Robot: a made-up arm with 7 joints. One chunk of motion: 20 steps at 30 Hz.
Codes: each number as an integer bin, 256 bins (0 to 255) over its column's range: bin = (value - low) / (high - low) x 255, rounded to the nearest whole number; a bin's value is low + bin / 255 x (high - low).
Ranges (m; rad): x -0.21..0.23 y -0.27..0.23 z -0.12..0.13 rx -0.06..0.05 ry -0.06..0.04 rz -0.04..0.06
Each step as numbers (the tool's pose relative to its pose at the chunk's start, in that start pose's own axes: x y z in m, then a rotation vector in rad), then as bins.
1 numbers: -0.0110 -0.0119 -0.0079 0.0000 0.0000 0.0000
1 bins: 115 132 114 139 153 102
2 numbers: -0.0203 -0.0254 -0.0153 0.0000 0.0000 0.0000
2 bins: 110 125 107 139 153 102
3 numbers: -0.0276 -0.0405 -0.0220 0.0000 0.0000 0.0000
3 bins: 106 117 100 139 153 102
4 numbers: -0.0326 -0.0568 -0.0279 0.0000 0.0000 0.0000
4 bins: 103 109 94 139 153 102
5 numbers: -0.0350 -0.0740 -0.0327 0.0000 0.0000 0.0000
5 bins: 101 100 89 139 153 102
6 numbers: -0.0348 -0.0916 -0.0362 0.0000 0.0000 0.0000
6 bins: 102 91 85 139 153 102
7 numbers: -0.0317 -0.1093 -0.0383 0.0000 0.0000 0.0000
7 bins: 103 82 83 139 153 102
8 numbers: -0.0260 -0.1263 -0.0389 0.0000 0.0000 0.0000
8 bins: 107 73 83 139 153 102
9 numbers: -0.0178 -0.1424 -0.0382 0.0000 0.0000 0.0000
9 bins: 111 65 83 139 153 102
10 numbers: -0.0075 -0.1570 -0.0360 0.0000 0.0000 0.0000
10 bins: 117 58 86 139 153 102
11 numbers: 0.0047 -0.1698 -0.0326 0.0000 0.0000 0.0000
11 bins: 124 51 89 139 153 102
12 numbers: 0.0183 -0.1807 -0.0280 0.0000 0.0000 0.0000
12 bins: 132 46 94 139 153 102
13 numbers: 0.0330 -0.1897 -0.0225 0.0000 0.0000 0.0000
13 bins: 141 41 99 139 153 102
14 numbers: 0.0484 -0.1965 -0.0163 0.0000 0.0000 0.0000
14 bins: 150 37 106 139 153 102
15 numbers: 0.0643 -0.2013 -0.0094 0.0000 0.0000 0.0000
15 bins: 159 35 113 139 153 102
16 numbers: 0.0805 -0.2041 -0.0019 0.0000 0.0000 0.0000
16 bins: 168 34 120 139 153 102
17 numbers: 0.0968 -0.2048 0.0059 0.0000 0.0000 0.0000
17 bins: 178 33 128 139 153 102
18 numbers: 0.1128 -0.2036 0.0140 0.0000 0.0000 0.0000
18 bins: 187 34 137 139 153 102
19 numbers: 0.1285 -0.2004 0.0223 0.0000 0.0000 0.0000
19 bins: 196 35 145 139 153 102
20 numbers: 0.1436 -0.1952 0.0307 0.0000 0.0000 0.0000
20 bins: 205 38 154 139 153 102
